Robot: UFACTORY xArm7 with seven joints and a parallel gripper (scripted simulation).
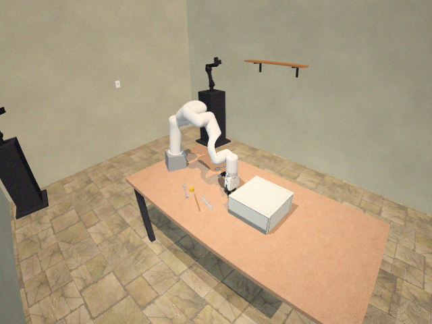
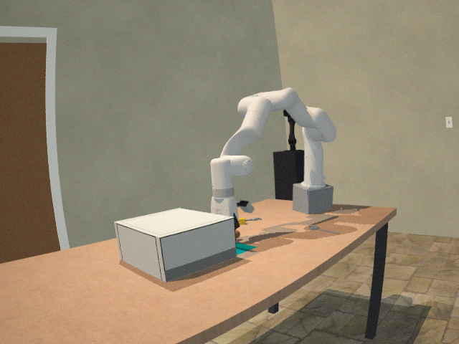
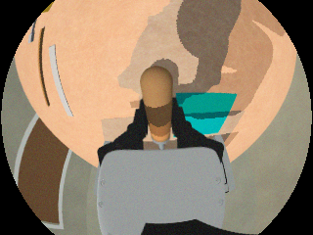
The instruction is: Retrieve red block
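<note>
The teal square is 8 cm to the left of my hand, 3 cm ahead of it and 2 cm below it. From my hand the other things lie so: red block: 23 cm ahead, 6 cm to the left, 1 cm below; then grey flat bar: 17 cm to the right, 5 cm behind, 2 cm below; then long tool: 13 cm ahead, 4 cm to the left, 1 cm below.
</note>
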